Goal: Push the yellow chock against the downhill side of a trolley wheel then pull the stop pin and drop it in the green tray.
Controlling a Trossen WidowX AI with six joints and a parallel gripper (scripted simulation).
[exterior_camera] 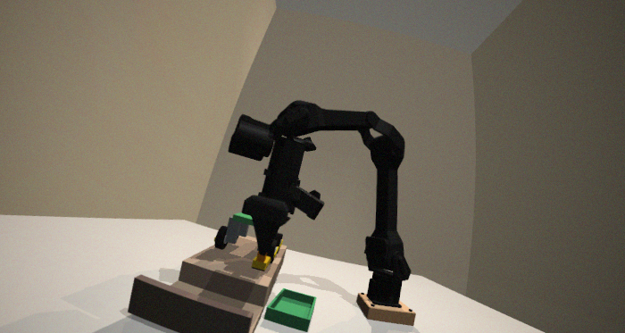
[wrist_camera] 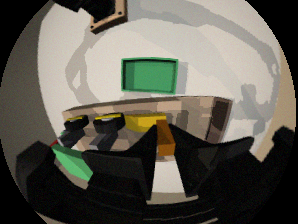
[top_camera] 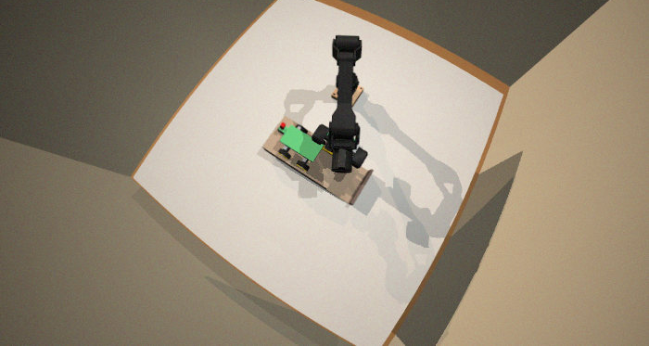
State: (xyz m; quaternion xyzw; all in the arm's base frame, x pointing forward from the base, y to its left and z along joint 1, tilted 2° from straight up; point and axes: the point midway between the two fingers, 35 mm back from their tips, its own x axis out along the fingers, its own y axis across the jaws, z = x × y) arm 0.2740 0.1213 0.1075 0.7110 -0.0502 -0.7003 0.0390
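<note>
Now: gripper tip 2 cm to the left of the yellow chock and 1 cm above it. From my gripper tip the other things lie so: brown ramp: 11 cm to the right, 5 cm below, 5 cm ahead; then trolley: 12 cm to the right, 5 cm ahead, 1 cm above; then green tray: 10 cm below, 7 cm behind, 2 cm to the right.
</note>
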